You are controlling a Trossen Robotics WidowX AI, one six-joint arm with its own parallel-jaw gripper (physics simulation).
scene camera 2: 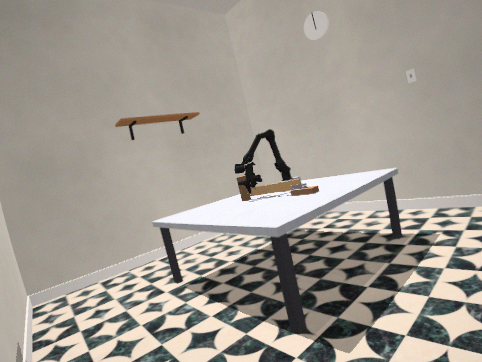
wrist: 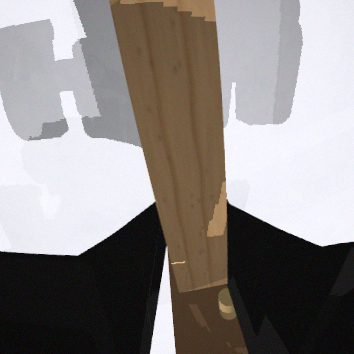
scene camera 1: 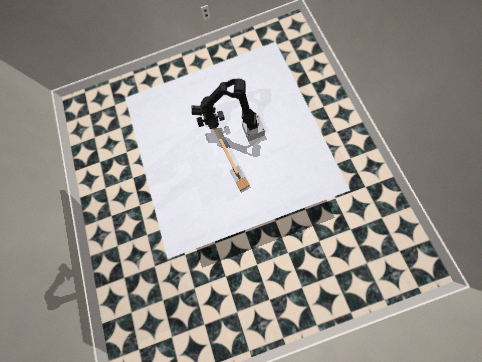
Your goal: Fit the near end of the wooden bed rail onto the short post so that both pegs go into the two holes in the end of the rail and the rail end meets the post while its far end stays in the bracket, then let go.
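Seen in the pictures: gripper, fingertip midpoint: (scene camera 2: 251, 193) (wrist: 187, 206); arm's base at its link origin: (scene camera 2: 287, 179) (scene camera 1: 252, 125).
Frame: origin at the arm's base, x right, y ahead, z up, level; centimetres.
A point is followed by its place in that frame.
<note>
The wooden bed rail (scene camera 1: 228, 154) @(x -15.0, y 22.4, z 1.3 cm) (scene camera 2: 275, 188) @(x -10.1, y 24.3, z -2.1 cm) (wrist: 182, 135) @(x 8.5, y 25.6, z 0.7 cm) stands on edge, its far end at the grey bracket (scene camera 1: 235, 174) @(x -29.6, y 21.9, z 0.1 cm) beside a brown block (scene camera 1: 242, 184) @(x -36.5, y 20.4, z -4.4 cm) (scene camera 2: 305, 191) @(x -34.6, y 24.2, z -6.0 cm). How deep it sits there is too small to tell. The short post (scene camera 2: 244, 192) @(x 16.5, y 29.9, z -1.7 cm) (wrist: 202, 325) @(x 16.5, y 26.3, z 0.8 cm) is upright at the near end. In the wrist view one pale peg (wrist: 227, 303) @(x 15.1, y 27.3, z 0.7 cm) shows on the post's dark face, just past the rail end. The other peg is hidden, and contact between rail end and post cannot be told. My gripper (scene camera 1: 215, 126) @(x 13.2, y 26.3, z -3.4 cm) (scene camera 2: 249, 189) @(x 13.2, y 26.3, z -3.4 cm) (wrist: 187, 206) @(x 13.2, y 26.3, z -3.4 cm) is shut on the rail near that end.
The rail and post stand on the white table (scene camera 1: 190, 210) @(x -40.8, y 60.5, z -8.0 cm) (scene camera 2: 225, 217) @(x -15.0, y 71.8, z -8.0 cm). The arm's grey base (scene camera 1: 255, 132) @(x -6.1, y -0.1, z 0.1 cm) is bolted to the right of the rail in scene camera 1. A wall shelf (scene camera 2: 157, 119) hangs behind the table.
</note>
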